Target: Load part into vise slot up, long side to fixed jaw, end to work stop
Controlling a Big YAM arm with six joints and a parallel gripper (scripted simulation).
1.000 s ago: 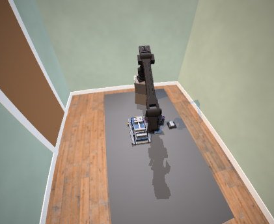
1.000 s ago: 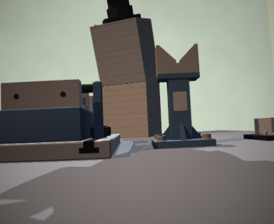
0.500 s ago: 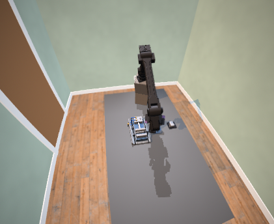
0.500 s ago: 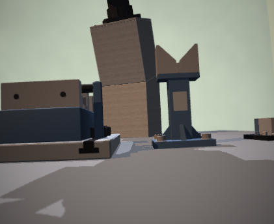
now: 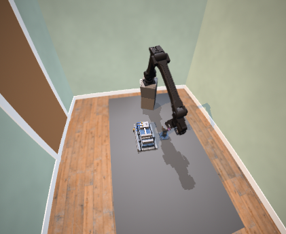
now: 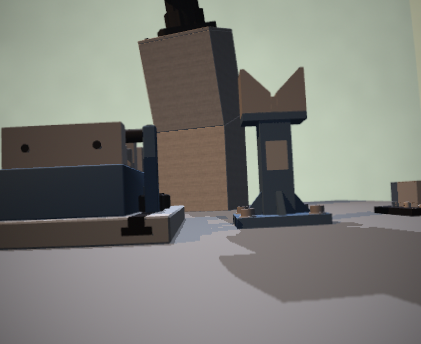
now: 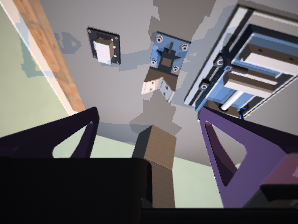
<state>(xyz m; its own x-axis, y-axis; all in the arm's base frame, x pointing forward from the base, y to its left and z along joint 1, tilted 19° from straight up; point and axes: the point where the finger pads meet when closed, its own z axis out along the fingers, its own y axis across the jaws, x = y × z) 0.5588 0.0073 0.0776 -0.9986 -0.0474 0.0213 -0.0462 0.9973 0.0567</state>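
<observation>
Now: hand 12 cm past the part, 20 cm to the right of it and 29 cm above it. Round my hand: dark work stop rod 8 cm behind, 14 cm to the right, 21 cm below; then moving jaw 12 cm behind, 18 cm to the right, 23 cm below; then fixed jaw 6 cm behind, 19 cm to the right, 23 cm below.
</observation>
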